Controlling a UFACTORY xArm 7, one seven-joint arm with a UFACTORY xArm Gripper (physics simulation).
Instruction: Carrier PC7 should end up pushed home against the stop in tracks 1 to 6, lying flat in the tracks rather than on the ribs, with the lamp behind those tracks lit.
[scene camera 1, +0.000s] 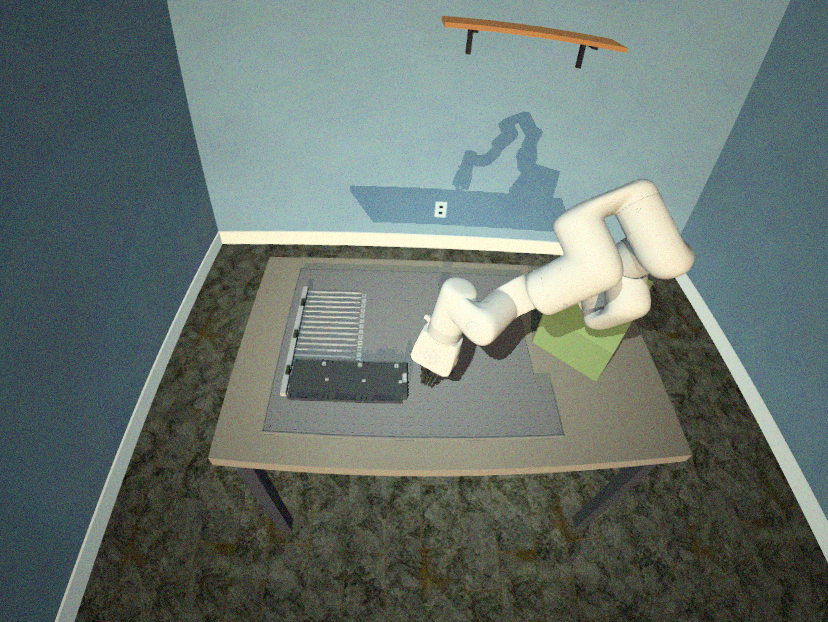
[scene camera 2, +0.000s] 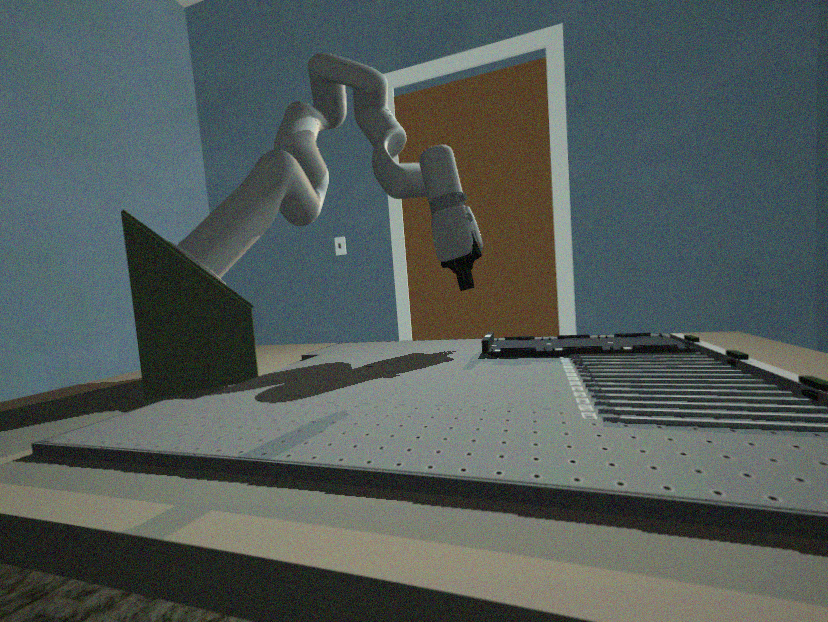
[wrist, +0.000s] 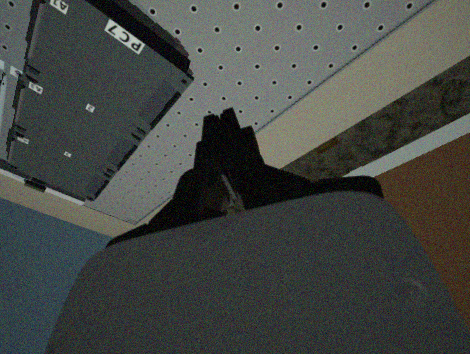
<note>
The pictures show: the gripper and a carrier PC7.
The gripper shows as well in scene camera 1 and in the wrist view.
</note>
